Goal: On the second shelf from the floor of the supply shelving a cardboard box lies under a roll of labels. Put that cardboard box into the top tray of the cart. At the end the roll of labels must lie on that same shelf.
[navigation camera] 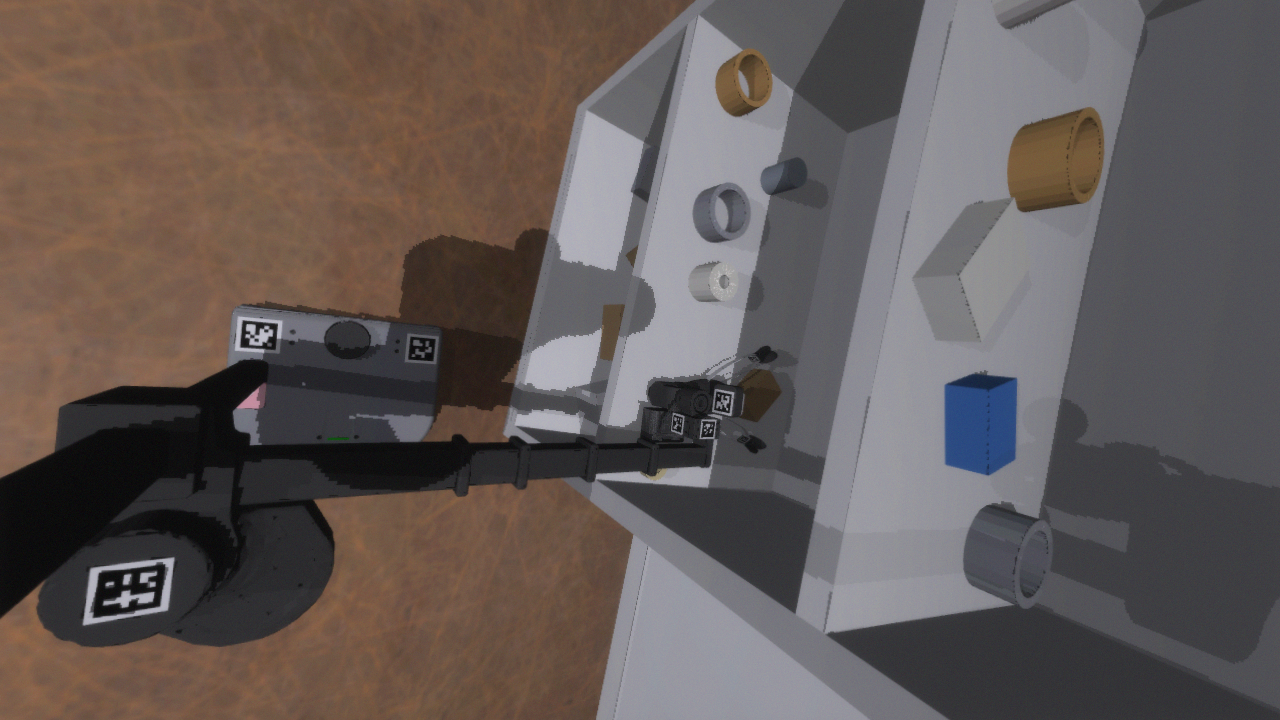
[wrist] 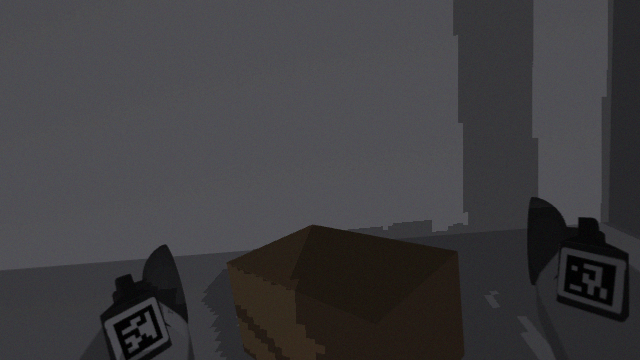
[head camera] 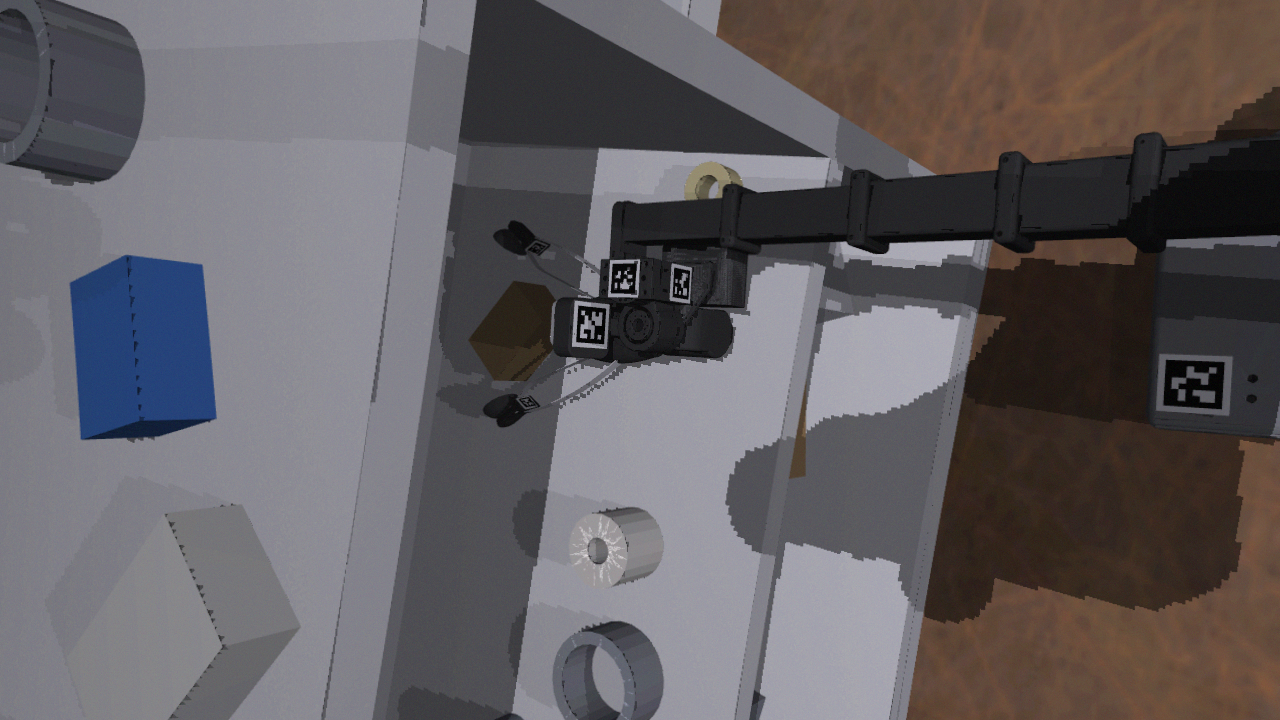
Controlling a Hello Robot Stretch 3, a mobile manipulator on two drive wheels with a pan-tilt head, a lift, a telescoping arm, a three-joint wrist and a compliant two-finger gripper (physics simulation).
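Places are measured from the robot's base along level axes (x right, y back, z down), in centimetres.
Pixels of known places: gripper, fingertip midpoint: (navigation camera: 767, 400) (head camera: 495, 323); robot's base, link origin: (navigation camera: 346, 338).
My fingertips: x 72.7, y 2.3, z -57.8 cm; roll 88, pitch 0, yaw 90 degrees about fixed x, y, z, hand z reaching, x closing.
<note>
Ahead of a thing's pixels: the offset from my fingertips to its top centre. Level surfaces: height alone.
The brown cardboard box @(dx -1.9, dy -0.8, dz -0.6 cm) (head camera: 508, 333) (navigation camera: 760, 394) (wrist: 350, 285) stands turned cornerwise near the back of the shelf @(dz +4.4 cm) (head camera: 671, 447) (navigation camera: 680, 335), with nothing on top of it. My gripper (head camera: 513, 323) (navigation camera: 758, 398) (wrist: 347, 250) is open wide, one finger on each side of the box with gaps between; its body hides part of the box in the head view. A pale yellow roll @(dx -24.5, dy +13.3, dz +1.9 cm) (head camera: 693, 182) lies by the side panel, partly behind the arm. A white roll @(dx -16.8, dy -21.3, dz -1.6 cm) (head camera: 640, 544) (navigation camera: 705, 281) stands farther along. I cannot tell which is the roll of labels. The cart cannot be made out.
A grey ring @(dx -16.3, dy -34.4, dz -0.4 cm) (head camera: 651, 662) (navigation camera: 701, 213), an orange ring @(dx -14.9, dy -58.5, dz -0.6 cm) (navigation camera: 725, 85) and a dark cylinder @(dx -2.5, dy -44.8, dz -2.6 cm) (navigation camera: 782, 176) share the shelf. The board above (head camera: 295, 268) holds a blue box @(dx -15.7, dy -4.0, dz -45.3 cm) (head camera: 170, 344) (navigation camera: 968, 425), a pale box @(dx -21.7, dy -19.2, dz -45.3 cm) (head camera: 246, 573) and a grey tube @(dx -5.7, dy +11.4, dz -46.1 cm) (head camera: 102, 89). The side panel (head camera: 644, 62) stands near the arm.
</note>
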